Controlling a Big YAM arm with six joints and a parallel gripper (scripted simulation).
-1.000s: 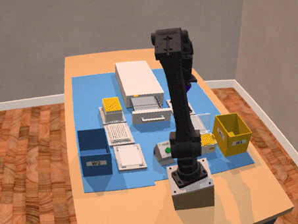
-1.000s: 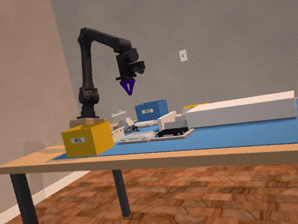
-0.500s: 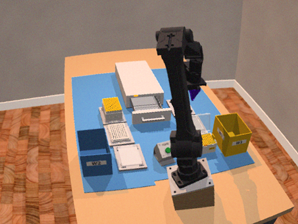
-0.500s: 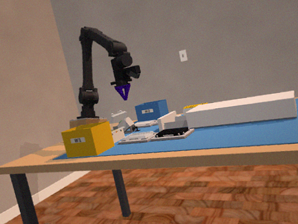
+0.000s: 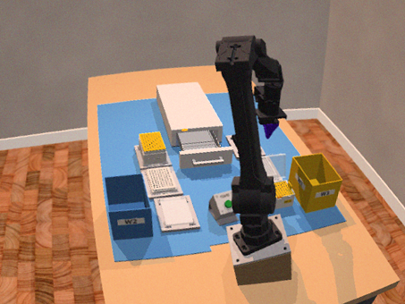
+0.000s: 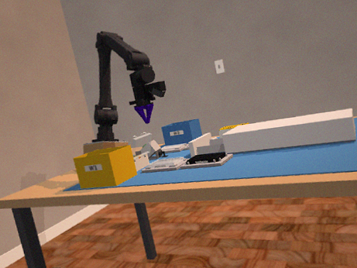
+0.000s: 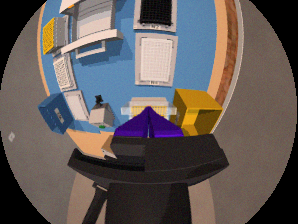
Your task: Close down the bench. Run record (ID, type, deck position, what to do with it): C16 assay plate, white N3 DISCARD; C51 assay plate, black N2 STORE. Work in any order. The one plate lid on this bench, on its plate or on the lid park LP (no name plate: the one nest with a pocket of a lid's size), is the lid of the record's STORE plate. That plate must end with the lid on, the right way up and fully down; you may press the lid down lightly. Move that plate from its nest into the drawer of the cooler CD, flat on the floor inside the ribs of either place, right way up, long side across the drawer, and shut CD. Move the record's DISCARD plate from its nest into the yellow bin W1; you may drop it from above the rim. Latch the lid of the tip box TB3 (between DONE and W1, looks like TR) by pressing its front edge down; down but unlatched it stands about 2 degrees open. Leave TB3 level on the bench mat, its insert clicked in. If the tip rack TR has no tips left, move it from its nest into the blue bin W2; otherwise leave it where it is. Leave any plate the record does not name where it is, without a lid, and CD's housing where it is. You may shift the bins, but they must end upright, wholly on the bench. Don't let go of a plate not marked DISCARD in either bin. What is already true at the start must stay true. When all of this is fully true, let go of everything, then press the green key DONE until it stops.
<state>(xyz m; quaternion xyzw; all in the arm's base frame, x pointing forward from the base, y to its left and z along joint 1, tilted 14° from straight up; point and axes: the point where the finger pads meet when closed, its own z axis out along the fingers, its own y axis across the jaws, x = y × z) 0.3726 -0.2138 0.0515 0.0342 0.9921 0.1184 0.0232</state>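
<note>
The tip box lid is 90 mm below my hand and 60 mm behind it. The rest, counted from my hand: tip box TB3: 130 mm below, 110 mm behind, 10 mm to the left; yellow bin W1: 150 mm to the right, 150 mm below, 140 mm behind; green key DONE: 190 mm to the left, 160 mm behind, 130 mm below.
</note>
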